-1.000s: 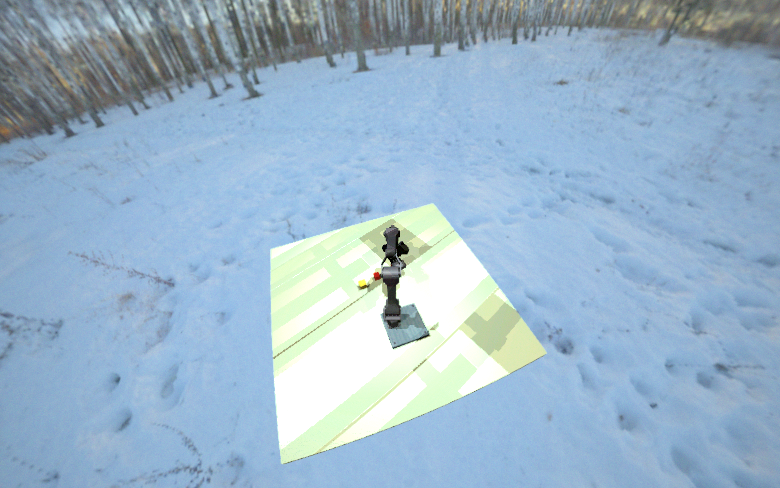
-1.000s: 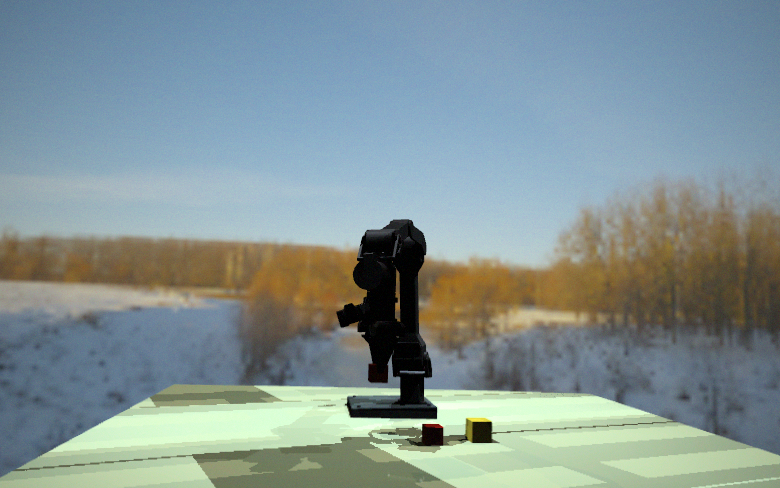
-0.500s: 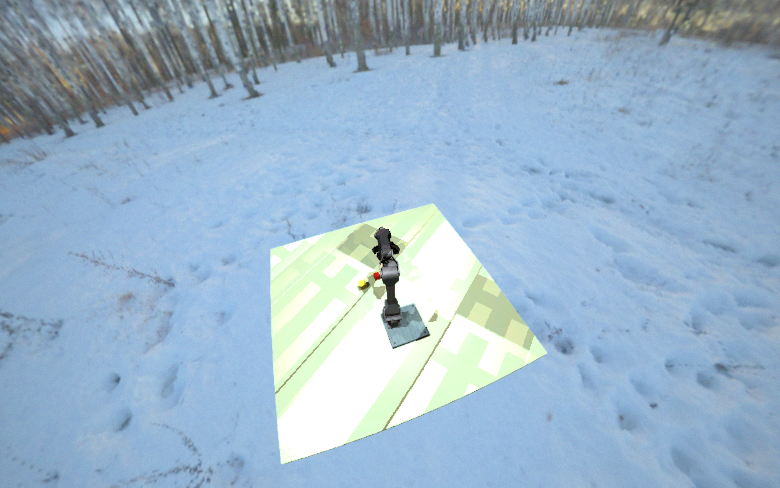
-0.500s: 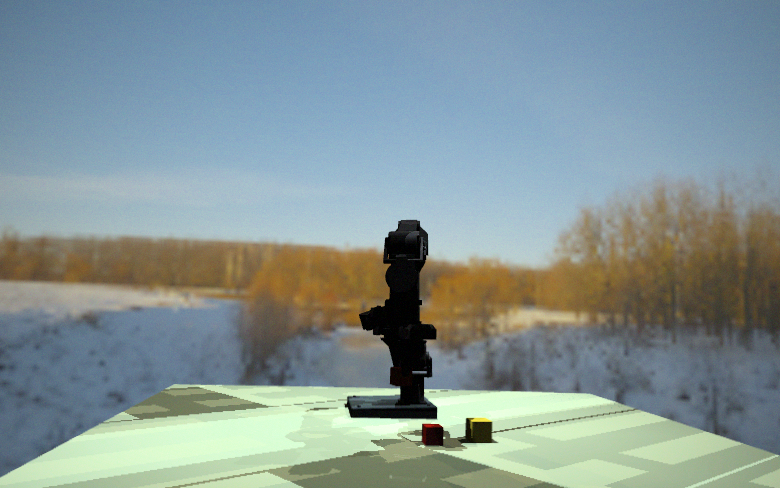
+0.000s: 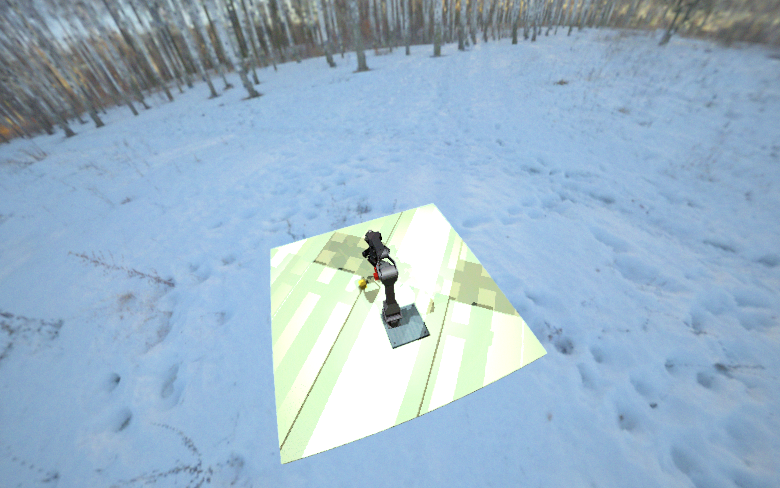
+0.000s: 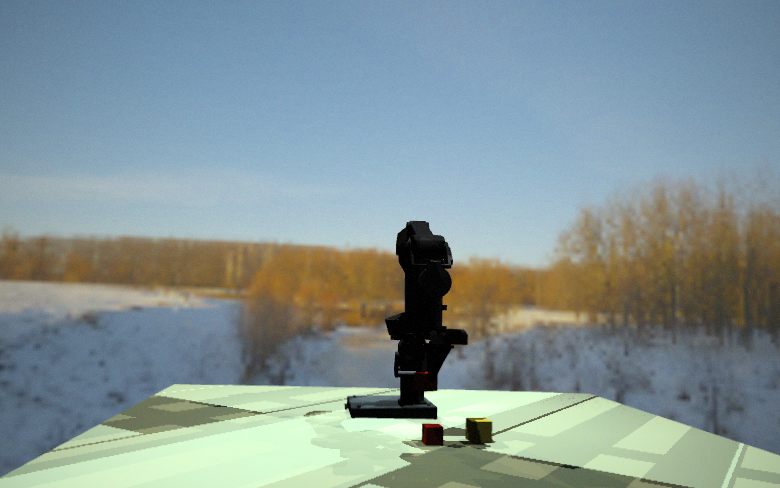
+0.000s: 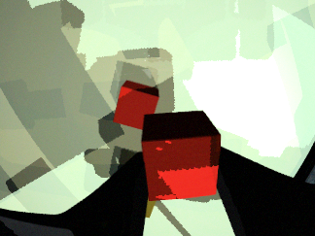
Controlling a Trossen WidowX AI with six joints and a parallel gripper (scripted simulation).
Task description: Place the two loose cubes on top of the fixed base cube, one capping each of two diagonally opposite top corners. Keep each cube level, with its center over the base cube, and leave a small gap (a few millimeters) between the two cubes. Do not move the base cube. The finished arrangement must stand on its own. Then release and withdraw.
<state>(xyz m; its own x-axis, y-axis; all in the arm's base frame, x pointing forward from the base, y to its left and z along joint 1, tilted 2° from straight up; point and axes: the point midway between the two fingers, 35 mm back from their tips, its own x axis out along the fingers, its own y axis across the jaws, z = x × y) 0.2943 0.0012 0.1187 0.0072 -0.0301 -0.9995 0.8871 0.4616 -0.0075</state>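
Now: the yellow base cube 10 mm behind my gripper tip, 110 mm to the left of it and 90 mm below it.
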